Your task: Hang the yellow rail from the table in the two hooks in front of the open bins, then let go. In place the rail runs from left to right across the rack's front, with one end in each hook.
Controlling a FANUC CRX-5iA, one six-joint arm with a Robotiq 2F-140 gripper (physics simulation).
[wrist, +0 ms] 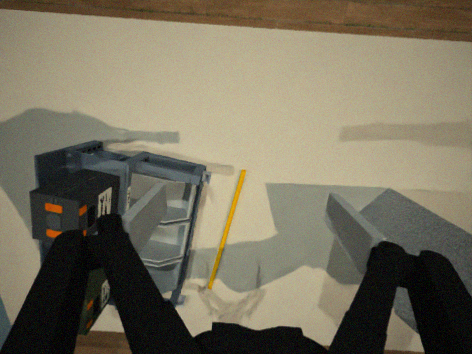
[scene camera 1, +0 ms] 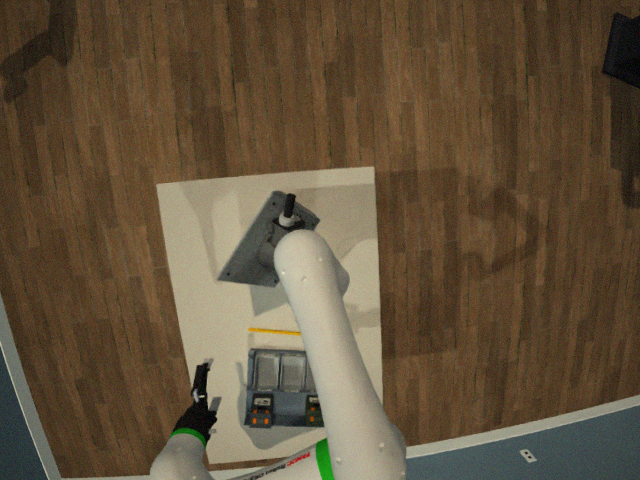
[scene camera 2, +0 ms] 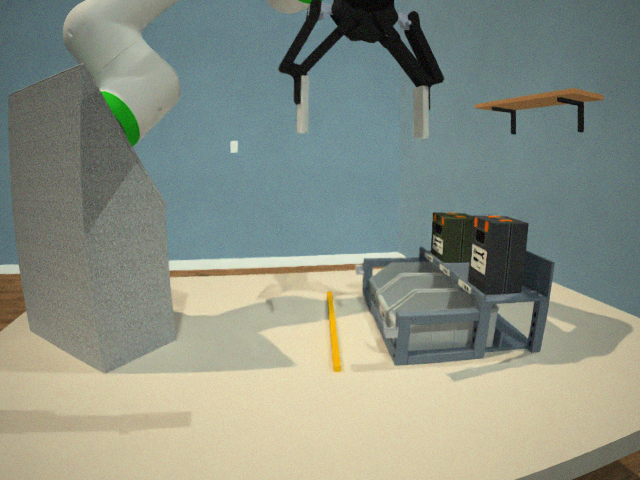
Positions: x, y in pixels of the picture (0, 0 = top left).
Labels:
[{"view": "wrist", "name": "my gripper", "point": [246, 202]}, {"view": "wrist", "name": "dark grey box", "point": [74, 202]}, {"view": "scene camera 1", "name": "my gripper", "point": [213, 379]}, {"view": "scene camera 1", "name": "dark grey box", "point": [261, 410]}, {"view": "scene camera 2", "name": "my gripper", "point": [364, 134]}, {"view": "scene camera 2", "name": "dark grey box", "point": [498, 243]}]

